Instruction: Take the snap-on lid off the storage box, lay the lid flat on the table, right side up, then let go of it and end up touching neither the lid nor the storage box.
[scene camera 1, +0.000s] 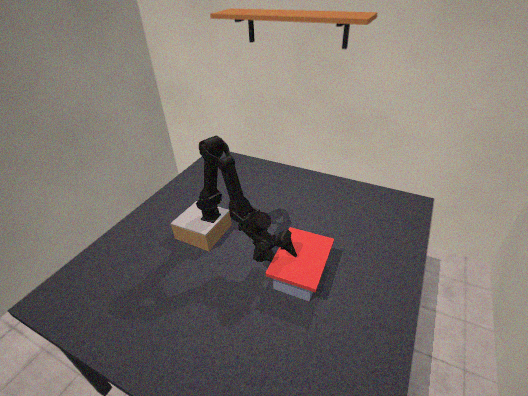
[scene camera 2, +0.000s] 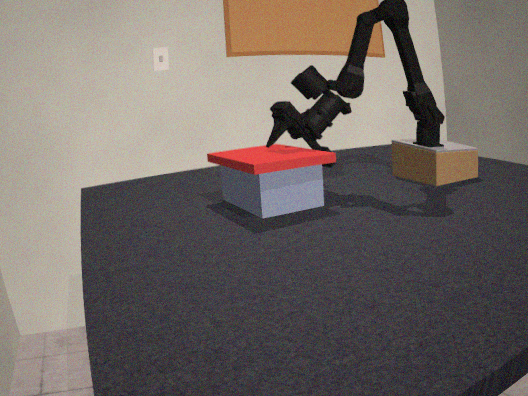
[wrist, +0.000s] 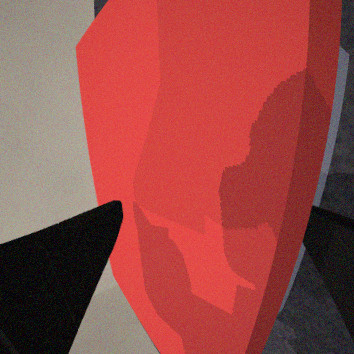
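Observation:
The red lid (scene camera 1: 312, 255) (scene camera 2: 240, 157) (wrist: 210, 100) lies flat on top of the pale blue-grey storage box (scene camera 1: 293, 290) (scene camera 2: 292, 194) (wrist: 342, 75), overhanging its walls. The box stands upright on the table. My gripper (scene camera 1: 283, 257) (scene camera 2: 299, 153) (wrist: 208, 210) is open, tilted, at the lid's edge nearest the arm's base. One finger reaches over the lid's top, its tip very close to the surface; whether it touches cannot be told. The other finger is outside that edge, its tip partly hidden behind the lid. The lid's edge lies between the fingers, not clamped.
The arm's base stands on a wooden block (scene camera 1: 218, 235) (scene camera 2: 455, 166) with a pale top, across the dark table (scene camera 1: 350, 350) (scene camera 2: 250, 300) from the storage box. A wooden shelf (scene camera 1: 295, 17) hangs high on the wall. An orange-brown board (scene camera 2: 300, 30) is on the wall behind the arm.

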